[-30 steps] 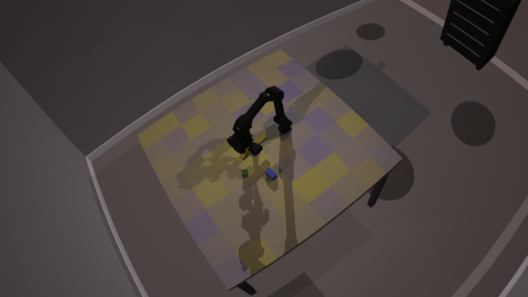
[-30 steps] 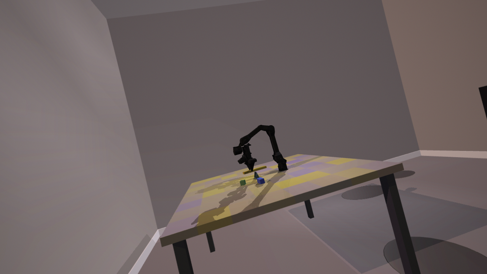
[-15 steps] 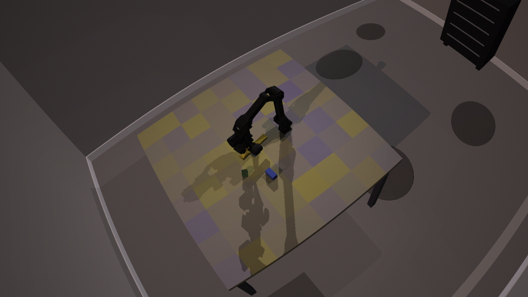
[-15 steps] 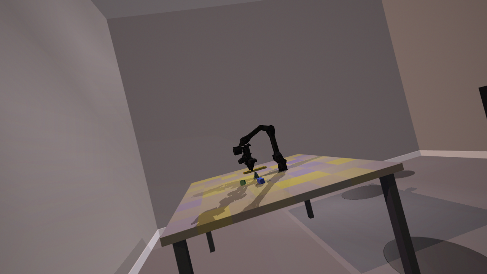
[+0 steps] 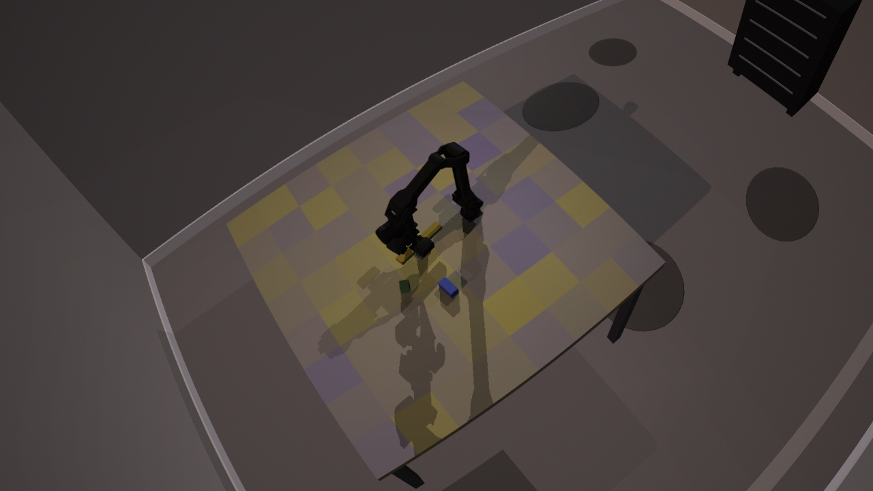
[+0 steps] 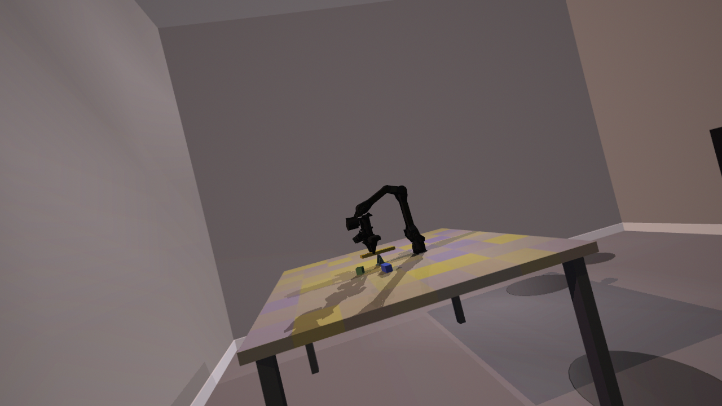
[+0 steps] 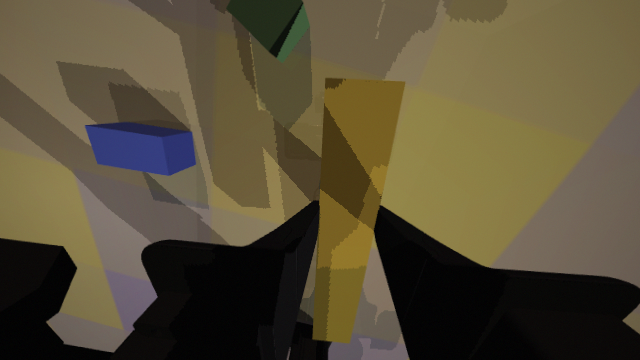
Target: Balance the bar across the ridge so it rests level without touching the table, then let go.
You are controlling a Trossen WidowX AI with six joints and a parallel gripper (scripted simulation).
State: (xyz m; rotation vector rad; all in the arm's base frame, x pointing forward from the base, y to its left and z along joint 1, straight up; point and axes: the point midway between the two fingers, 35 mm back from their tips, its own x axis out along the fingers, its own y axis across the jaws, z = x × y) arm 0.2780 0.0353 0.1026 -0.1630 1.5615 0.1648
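The yellow bar lies 3 cm behind my gripper tip and 1 cm to the right of it. The rest, counted from my gripper tip: blue block (18 cm to the left, 5 cm below, 2 cm behind); then green block (10 cm ahead, 8 cm to the left, 5 cm below).
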